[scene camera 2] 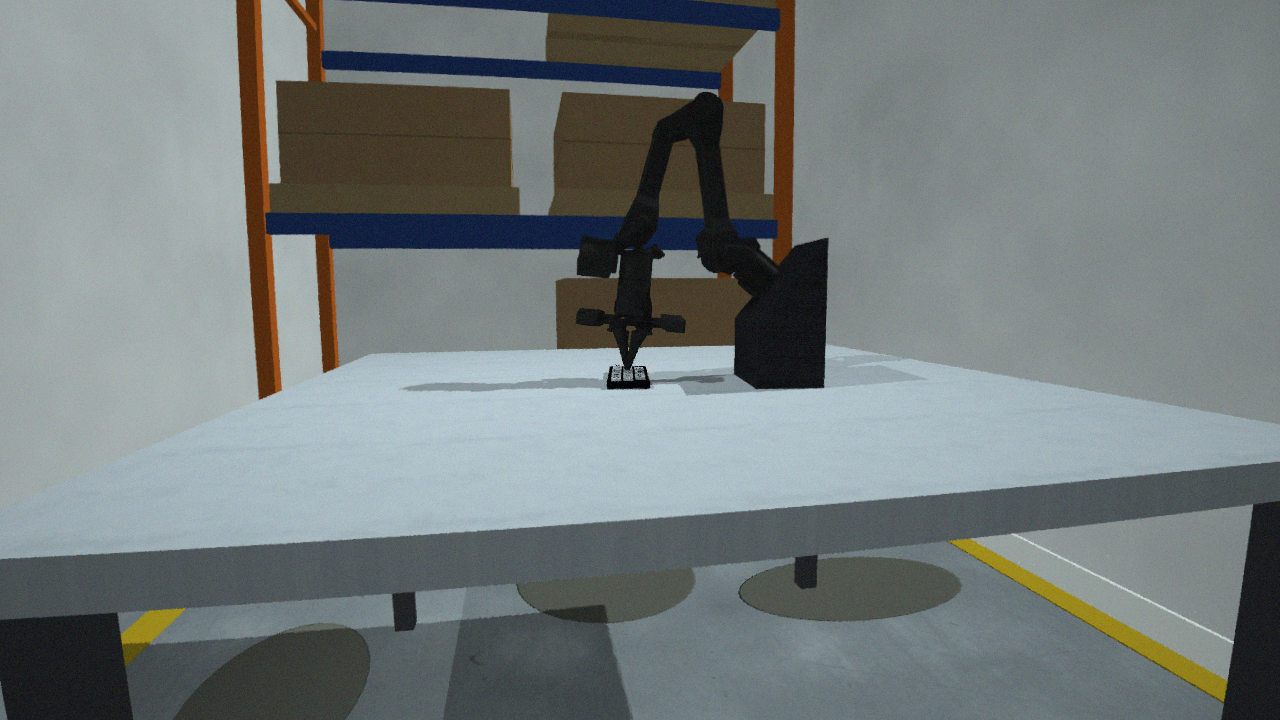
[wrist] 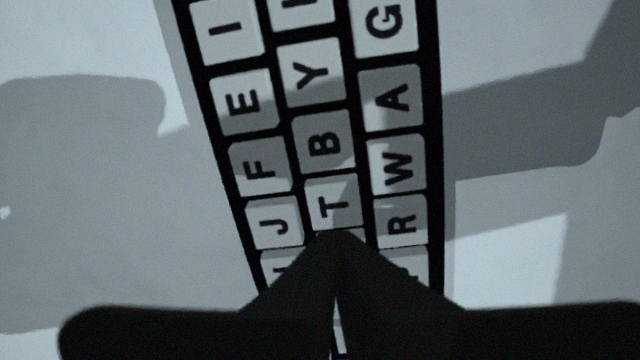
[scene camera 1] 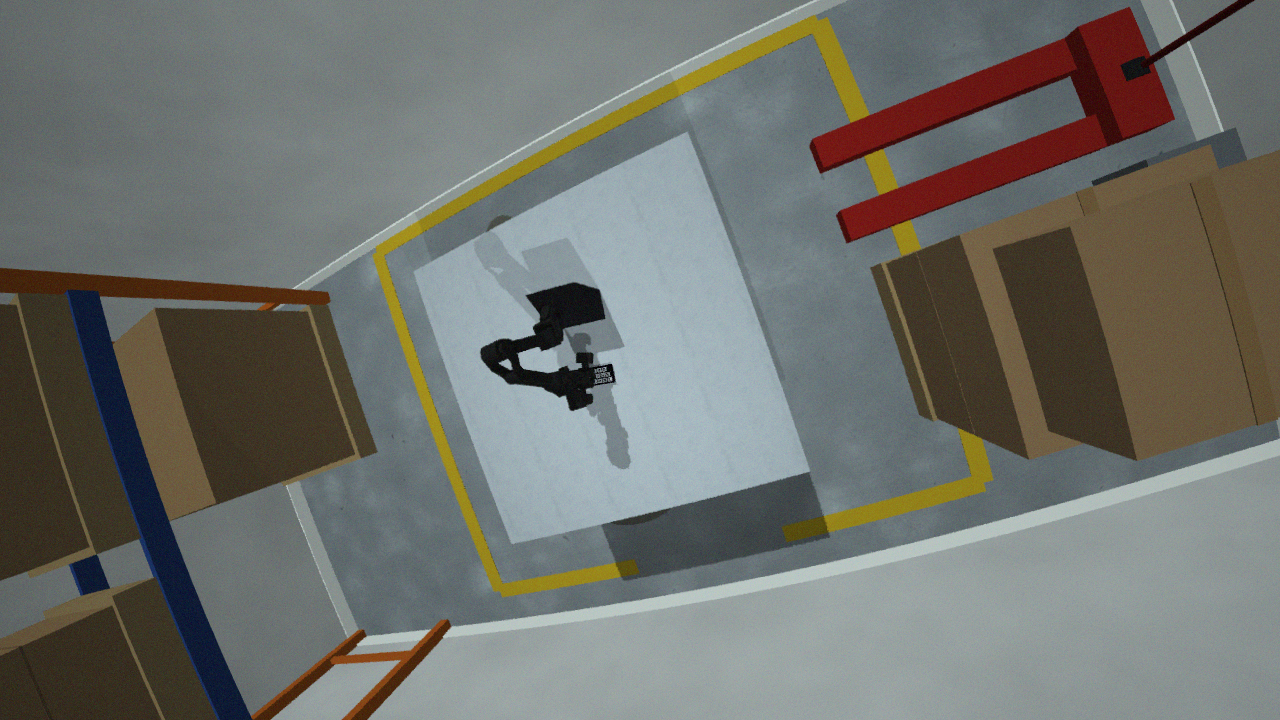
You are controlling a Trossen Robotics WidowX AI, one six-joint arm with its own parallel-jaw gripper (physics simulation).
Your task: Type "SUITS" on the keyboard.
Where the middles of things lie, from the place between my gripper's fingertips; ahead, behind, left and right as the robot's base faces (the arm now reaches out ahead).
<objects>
The J key (wrist: 274, 222) lies 20 mm ahead of my hand, 10 mm to the right of it and 10 mm below it. From my hand the other things lie so: black keyboard (scene camera 2: 615, 381) (30 mm to the right, 10 mm below, 10 mm behind); T key (wrist: 334, 201) (10 mm to the right, 10 mm below).
</objects>
